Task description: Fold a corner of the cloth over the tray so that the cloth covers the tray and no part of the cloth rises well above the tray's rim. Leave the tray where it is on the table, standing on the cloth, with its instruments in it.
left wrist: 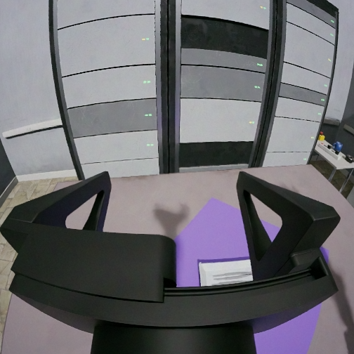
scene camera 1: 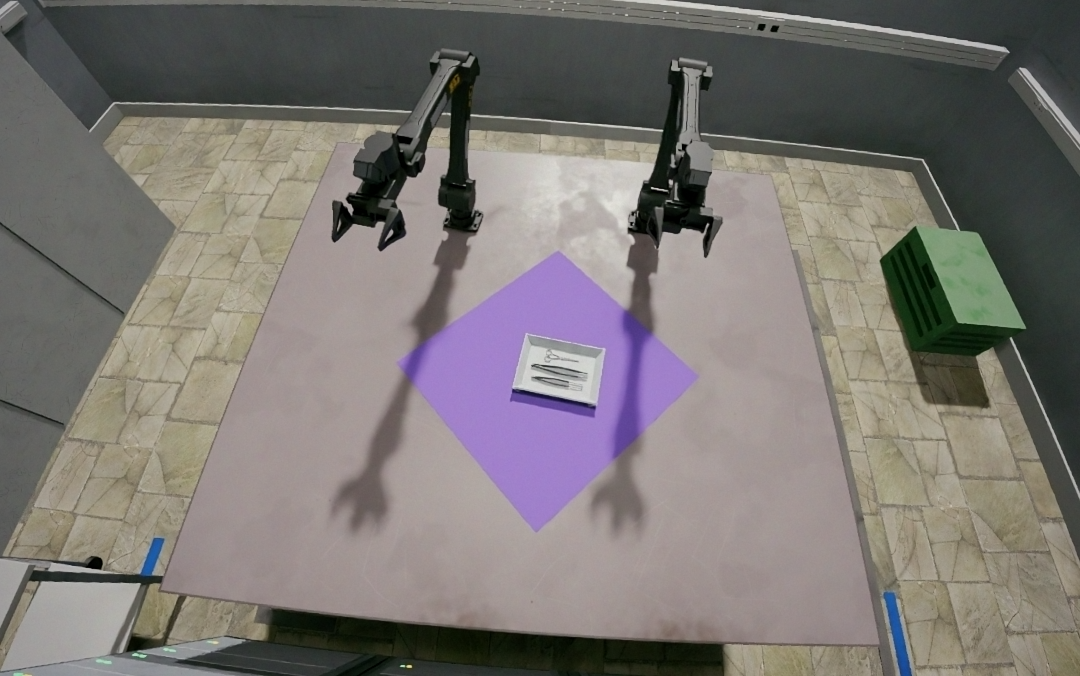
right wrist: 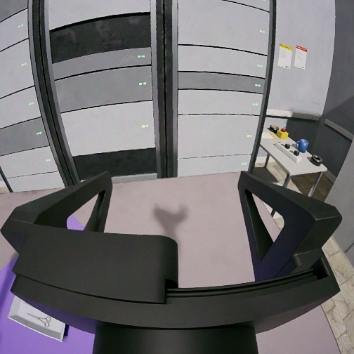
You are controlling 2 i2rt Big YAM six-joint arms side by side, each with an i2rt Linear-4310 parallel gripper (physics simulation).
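A purple cloth (scene camera 1: pixel 494 430) (left wrist: pixel 212 220) (right wrist: pixel 75 340) lies flat on the table as a diamond, one corner toward the arms. A white tray (scene camera 1: pixel 518 358) (left wrist: pixel 207 267) (right wrist: pixel 35 326) stands upright near the cloth's middle. Scissors (scene camera 1: pixel 561 357) (right wrist: pixel 45 319) and two slim instruments (scene camera 1: pixel 559 371) lie in the tray. My left gripper (scene camera 1: pixel 683 239) (left wrist: pixel 173 178) is open and empty, raised beyond the cloth's upper right edge in the scene view. My right gripper (scene camera 1: pixel 361 237) (right wrist: pixel 174 177) is open and empty, raised to the upper left of the cloth. Neither gripper touches the cloth or tray.
The wide table (scene camera 1: pixel 717 518) bears the cloth. A green crate (scene camera 1: pixel 956 286) stands on the floor at the right. Grey cabinets (left wrist: pixel 110 50) (right wrist: pixel 105 90) stand beyond the table in the wrist views. A small side table (right wrist: pixel 292 162) holds a blue mug (right wrist: pixel 302 145).
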